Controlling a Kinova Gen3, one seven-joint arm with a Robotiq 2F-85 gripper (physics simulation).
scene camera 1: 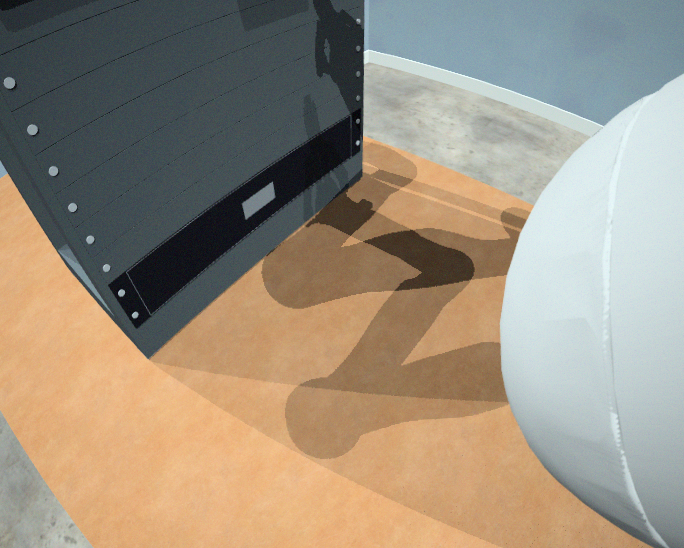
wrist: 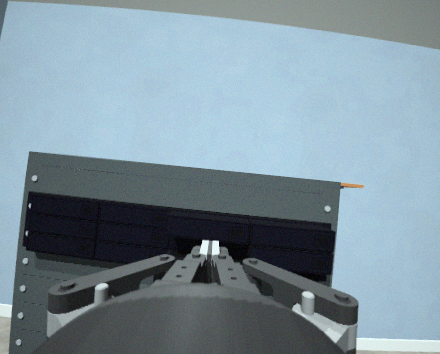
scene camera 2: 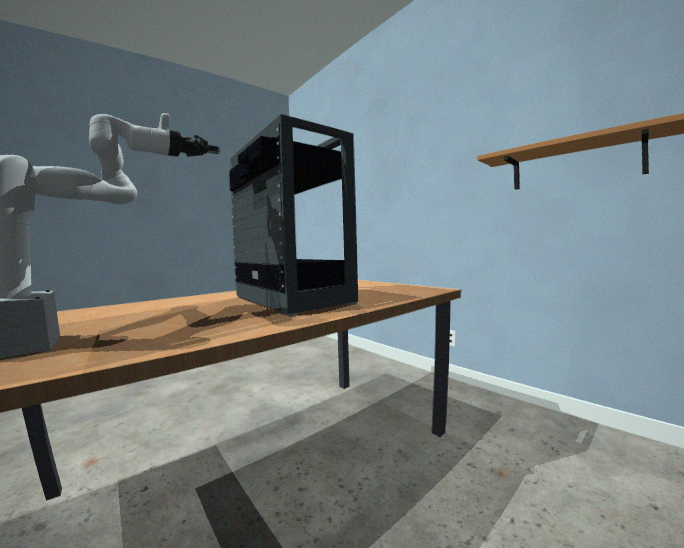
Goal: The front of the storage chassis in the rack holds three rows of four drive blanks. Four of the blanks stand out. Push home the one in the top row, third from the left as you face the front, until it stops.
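Where they show: gripper, fingertip midpoint: (wrist: 210, 252) (scene camera 2: 219, 150); arm's base, link origin: (scene camera 2: 8, 295).
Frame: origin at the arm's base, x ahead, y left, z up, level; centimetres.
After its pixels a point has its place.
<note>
The storage chassis (scene camera 2: 259, 155) {x 62.6, y -17.0, z 37.5 cm} is near the top of the rack (scene camera 1: 188, 114) {x 70.9, y 9.4, z 16.4 cm} (scene camera 2: 288, 228) {x 68.2, y -23.3, z 14.4 cm} (wrist: 185, 179) {x 69.9, y 0.7, z 47.7 cm}. In the wrist view its dark blanks form three rows of four. The top-row third blank (wrist: 207, 228) {x 64.2, y -3.0, z 41.8 cm} stands out from its neighbours, with a dark gap beneath it. The middle blank of the right column (wrist: 292, 250) {x 62.8, y -13.9, z 40.1 cm} also seems to stand out. My gripper (scene camera 2: 215, 149) {x 55.6, y -2.7, z 41.8 cm} (wrist: 210, 252) {x 55.6, y -2.7, z 41.8 cm} is shut and empty. Its fingertips appear just below the top-row third blank in the wrist view, and in scene camera 2 they are in front of the rack, apart from it. The gripper hides the lower third-column blanks.
The rack stands on the wooden table (scene camera 1: 228, 456) {x 55.4, y 31.0, z -13.0 cm} (scene camera 2: 365, 328) {x 85.2, y -39.0, z -16.7 cm}. A white arm link (scene camera 1: 582, 319) {x 34.5, y 31.9, z 32.5 cm} fills the right of scene camera 1. A dark panel with a pale label (scene camera 1: 258, 200) {x 69.9, y 2.0, z -1.1 cm} (scene camera 2: 255, 274) {x 69.8, y 1.4, z -1.0 cm} is low on the rack. A wall shelf (scene camera 2: 582, 139) (wrist: 352, 185) is beyond the rack.
</note>
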